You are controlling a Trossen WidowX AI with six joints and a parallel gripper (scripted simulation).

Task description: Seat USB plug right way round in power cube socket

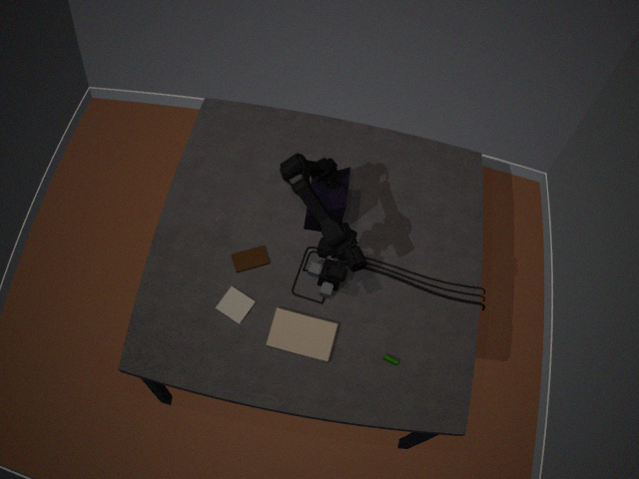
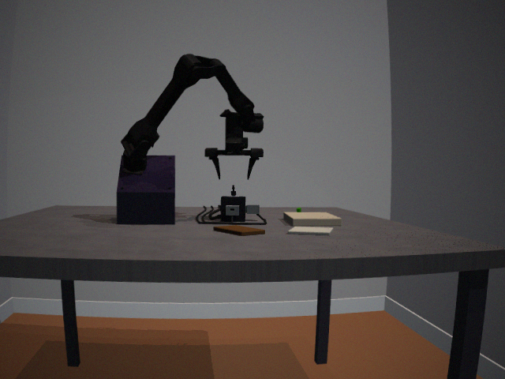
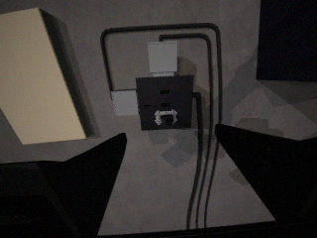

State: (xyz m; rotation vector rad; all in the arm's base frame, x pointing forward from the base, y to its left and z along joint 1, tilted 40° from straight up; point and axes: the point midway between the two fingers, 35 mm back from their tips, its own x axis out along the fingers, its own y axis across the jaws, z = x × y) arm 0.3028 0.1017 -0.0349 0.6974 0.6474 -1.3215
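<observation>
The dark USB plug lies 4 cm below my gripper tip. Also, from my gripper tip: large beige slab: 25 cm ahead, 12 cm below, 5 cm to the right; brown pad: 31 cm to the right, 13 cm below, 2 cm ahead; light-rimmed socket: 6 cm below.
</observation>
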